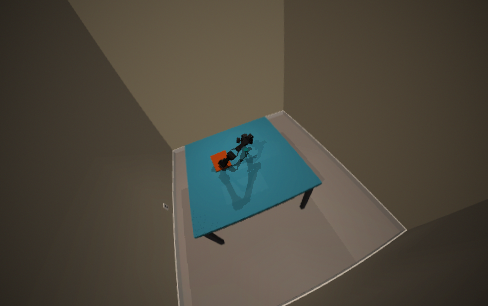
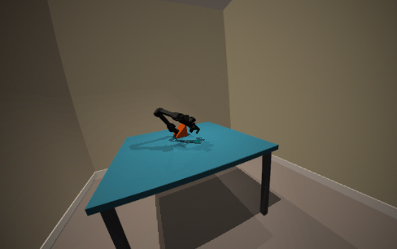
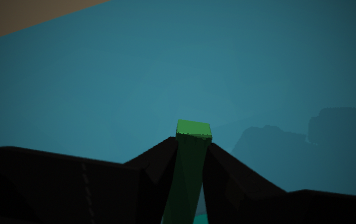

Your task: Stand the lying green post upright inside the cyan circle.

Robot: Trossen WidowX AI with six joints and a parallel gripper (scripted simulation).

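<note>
The cyan circle lies 13 cm below my gripper tip, 4 cm to the right of it and 1 cm behind it. Also, from my gripper tip: green post: 2 cm below, 1 cm to the right, 1 cm behind.
</note>
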